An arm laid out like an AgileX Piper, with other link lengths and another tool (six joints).
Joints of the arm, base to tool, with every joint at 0 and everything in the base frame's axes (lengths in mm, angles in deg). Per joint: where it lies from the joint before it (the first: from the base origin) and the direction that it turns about. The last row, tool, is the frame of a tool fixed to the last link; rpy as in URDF.
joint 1: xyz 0.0 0.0 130.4 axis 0 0 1
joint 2: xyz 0.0 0.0 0.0 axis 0 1 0
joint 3: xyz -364.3 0.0 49.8 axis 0 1 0
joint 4: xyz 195.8 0.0 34.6 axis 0.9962 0 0.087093
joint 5: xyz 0.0 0.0 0.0 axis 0 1 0
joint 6: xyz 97.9 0.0 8.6 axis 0.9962 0 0.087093
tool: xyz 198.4 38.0 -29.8 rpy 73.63 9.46 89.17
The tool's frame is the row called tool.
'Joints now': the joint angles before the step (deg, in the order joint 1, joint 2, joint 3, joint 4, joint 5, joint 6). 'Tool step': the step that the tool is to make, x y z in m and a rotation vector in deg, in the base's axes. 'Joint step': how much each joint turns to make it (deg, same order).
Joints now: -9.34 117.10 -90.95 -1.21 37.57 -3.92
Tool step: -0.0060 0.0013 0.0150 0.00 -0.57 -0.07
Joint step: 0.00 -2.01 0.01 0.10 1.43 0.01
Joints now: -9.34 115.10 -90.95 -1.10 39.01 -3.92
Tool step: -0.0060 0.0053 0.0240 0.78 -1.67 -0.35
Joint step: 0.00 -3.02 0.00 1.09 1.50 0.00
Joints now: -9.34 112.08 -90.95 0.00 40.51 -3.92
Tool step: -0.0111 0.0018 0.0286 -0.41 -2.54 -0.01
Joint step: -0.01 -4.40 1.53 0.01 0.30 0.00
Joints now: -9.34 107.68 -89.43 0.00 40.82 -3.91
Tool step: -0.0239 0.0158 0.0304 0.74 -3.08 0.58
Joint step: 0.85 -6.72 4.89 1.25 -1.10 -0.01
